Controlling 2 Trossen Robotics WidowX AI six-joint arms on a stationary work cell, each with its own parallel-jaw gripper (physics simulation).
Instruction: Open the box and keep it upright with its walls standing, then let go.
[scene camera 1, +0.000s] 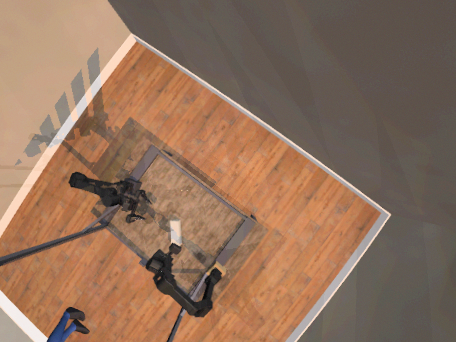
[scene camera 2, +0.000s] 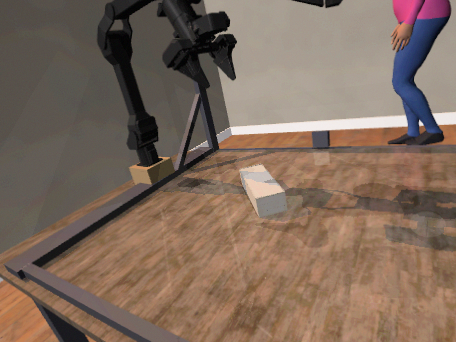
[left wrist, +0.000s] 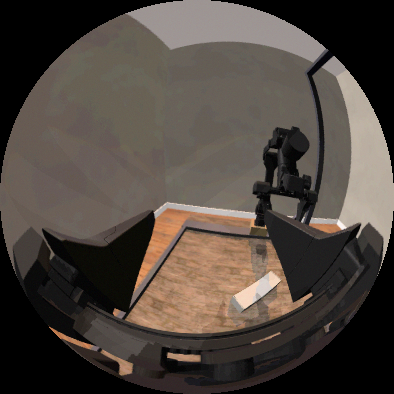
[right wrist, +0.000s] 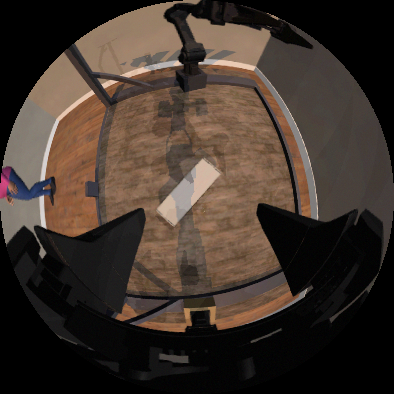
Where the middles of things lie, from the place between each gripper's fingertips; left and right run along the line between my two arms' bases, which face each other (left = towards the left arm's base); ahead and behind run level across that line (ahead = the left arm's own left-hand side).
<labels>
Now: right hand 37 cm to the left of the tan block (scene camera 2: 149, 175) and 24 cm above it.
My left gripper is now 58 cm to the left of the tan block, 36 cm above it and 13 cm past it.
</labels>
